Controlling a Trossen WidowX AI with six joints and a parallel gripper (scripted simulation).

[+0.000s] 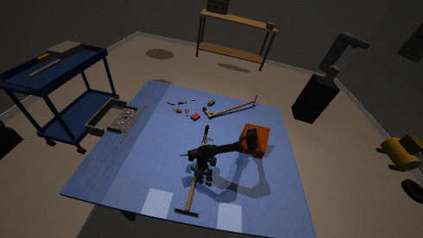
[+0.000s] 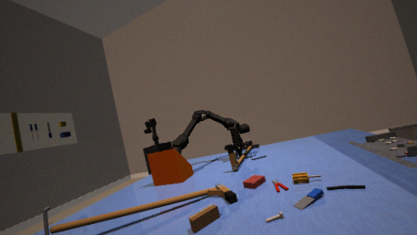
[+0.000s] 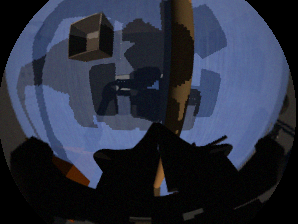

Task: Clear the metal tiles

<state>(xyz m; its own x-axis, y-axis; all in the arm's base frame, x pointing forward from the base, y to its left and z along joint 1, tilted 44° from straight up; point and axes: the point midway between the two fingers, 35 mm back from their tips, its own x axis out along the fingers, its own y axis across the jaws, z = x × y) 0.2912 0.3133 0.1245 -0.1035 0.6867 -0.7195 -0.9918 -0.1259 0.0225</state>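
The long scraper is 5 cm above my gripper tip, 2 cm to the left of it and 2 cm ahead of it. Also, from my gripper tip: red block: 46 cm to the right, 18 cm ahead; then hex key: 11 cm ahead, 5 cm to the right, 1 cm below; then yellow screwdriver: 47 cm to the right, 36 cm ahead, 1 cm above.
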